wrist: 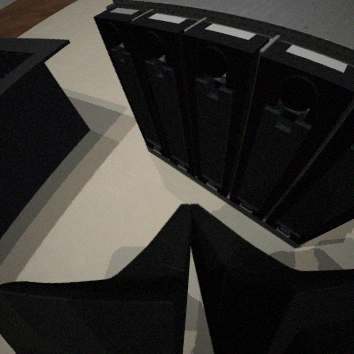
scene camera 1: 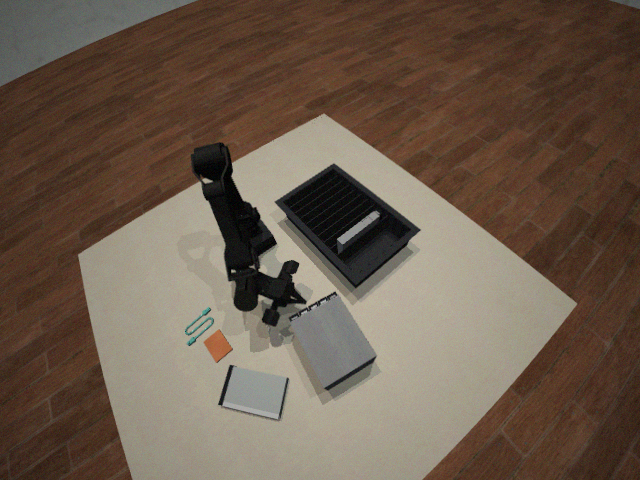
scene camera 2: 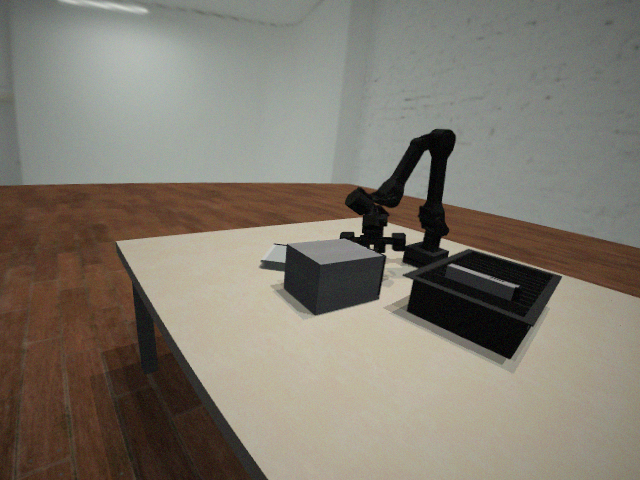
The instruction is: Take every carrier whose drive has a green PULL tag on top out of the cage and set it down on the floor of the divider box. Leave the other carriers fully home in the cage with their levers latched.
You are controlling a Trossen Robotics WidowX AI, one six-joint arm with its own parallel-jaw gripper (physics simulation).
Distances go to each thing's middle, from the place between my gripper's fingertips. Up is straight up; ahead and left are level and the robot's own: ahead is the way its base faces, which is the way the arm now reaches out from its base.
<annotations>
My gripper is now 25 cm to the left of the grey-white notebook (scene camera 1: 260, 393), 11 cm short of it and 4 cm above it. Also, from my hand: black divider box (scene camera 2: 500, 325) (26 cm to the left, 16 cm behind, 2 cm below).
</annotations>
